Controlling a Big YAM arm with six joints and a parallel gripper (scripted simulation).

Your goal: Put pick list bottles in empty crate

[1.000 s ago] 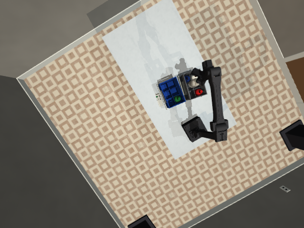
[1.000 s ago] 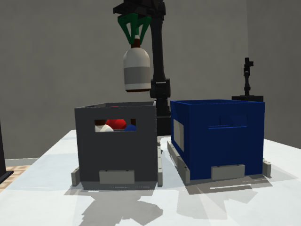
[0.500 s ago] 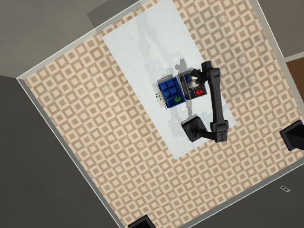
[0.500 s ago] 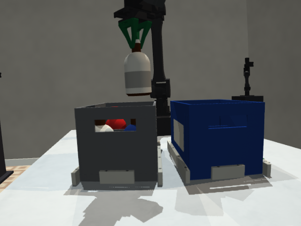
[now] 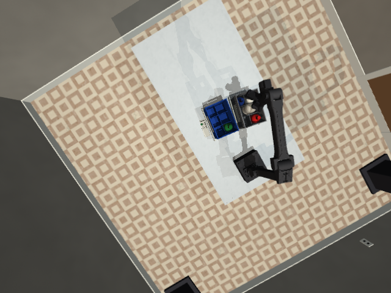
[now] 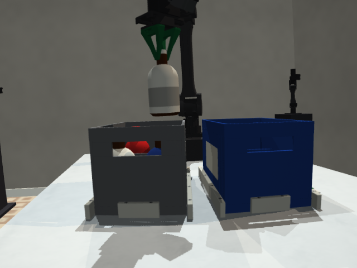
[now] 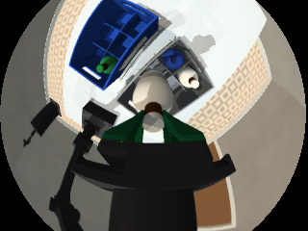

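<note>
Right now my hand is 60 mm above the white bottle. Round my hand: dark grey crate 10 mm behind, 40 mm to the right, 250 mm below; then blue bottle 80 mm ahead, 20 mm to the right, 240 mm below; then red bottle 110 mm behind, 60 mm to the right, 240 mm below.
</note>
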